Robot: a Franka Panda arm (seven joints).
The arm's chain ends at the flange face. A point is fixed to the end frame.
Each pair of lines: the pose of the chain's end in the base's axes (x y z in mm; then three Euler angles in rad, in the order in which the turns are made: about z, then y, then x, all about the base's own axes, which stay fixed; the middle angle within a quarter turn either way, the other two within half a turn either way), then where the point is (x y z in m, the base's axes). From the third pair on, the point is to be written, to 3 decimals.
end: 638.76 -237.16 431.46 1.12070 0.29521 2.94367
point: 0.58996 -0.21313 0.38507
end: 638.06 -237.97 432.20 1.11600 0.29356 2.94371
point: 0.58904 -0.21420 0.38590
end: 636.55 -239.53 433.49 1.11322 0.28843 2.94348
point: 0.587 -0.216 0.387
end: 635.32 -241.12 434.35 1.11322 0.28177 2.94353
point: 0.586 -0.217 0.389
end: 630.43 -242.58 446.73 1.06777 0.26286 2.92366
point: 0.579 -0.222 0.402
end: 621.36 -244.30 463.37 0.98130 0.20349 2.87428
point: 0.565 -0.231 0.421
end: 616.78 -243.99 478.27 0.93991 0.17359 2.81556
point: 0.559 -0.235 0.438
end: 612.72 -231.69 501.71 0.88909 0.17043 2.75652
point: 0.553 -0.228 0.462
